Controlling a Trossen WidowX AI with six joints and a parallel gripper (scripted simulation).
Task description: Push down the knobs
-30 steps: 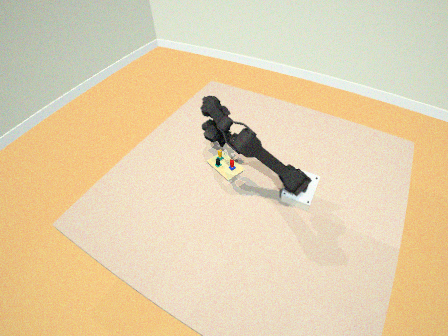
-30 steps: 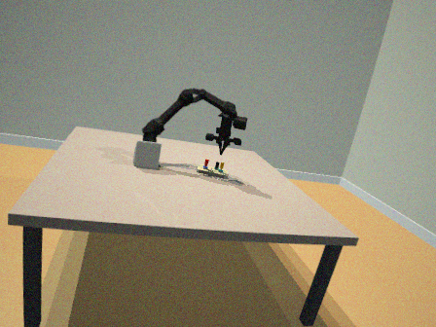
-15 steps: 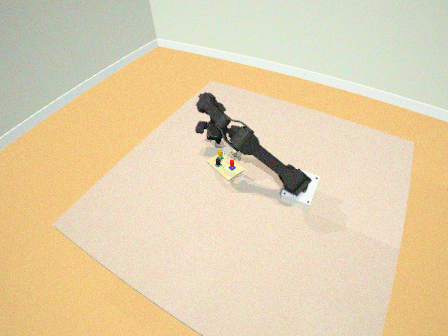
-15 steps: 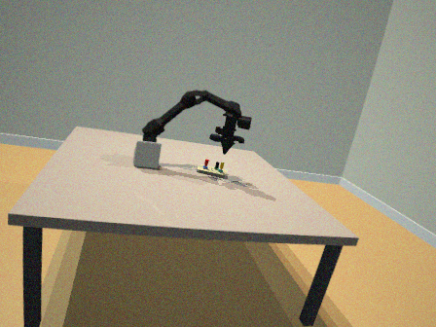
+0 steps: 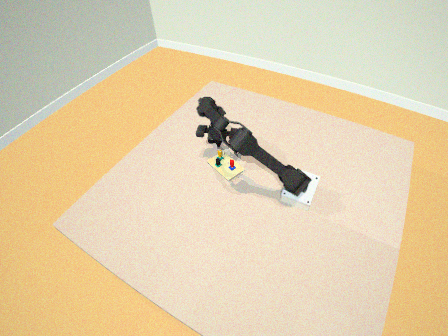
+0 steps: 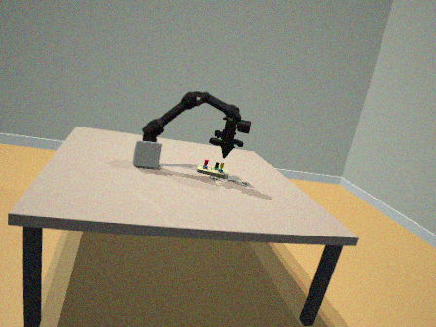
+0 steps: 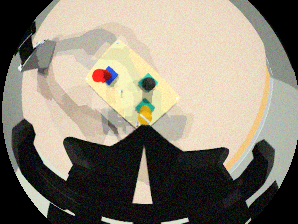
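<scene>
Right now the yellow knob is 4 cm below my gripper tip. From my gripper tip the other things lie so: red knob 8 cm behind, 5 cm below, 3 cm to the left.
</scene>
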